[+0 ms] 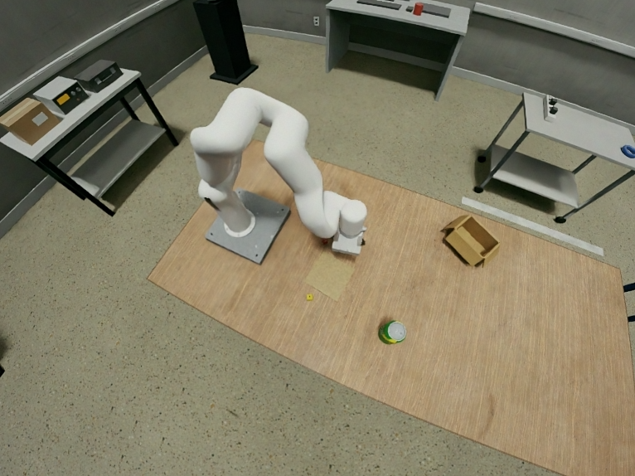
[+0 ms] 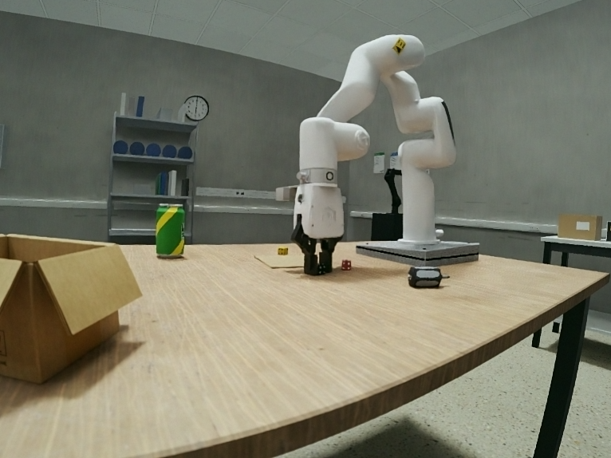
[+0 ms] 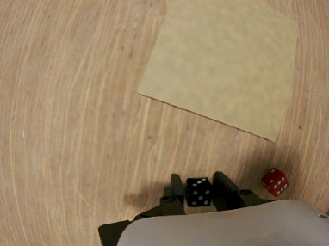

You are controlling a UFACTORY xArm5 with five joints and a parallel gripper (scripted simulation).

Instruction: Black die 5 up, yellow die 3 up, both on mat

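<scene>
The black die lies 10 mm below my hand. The rest, counted from my hand: small black device: 130 mm behind, 170 mm to the left; tan mat: 10 mm behind, 130 mm to the right, 20 mm below; red die: 80 mm behind, 20 mm to the right, 10 mm below.
</scene>
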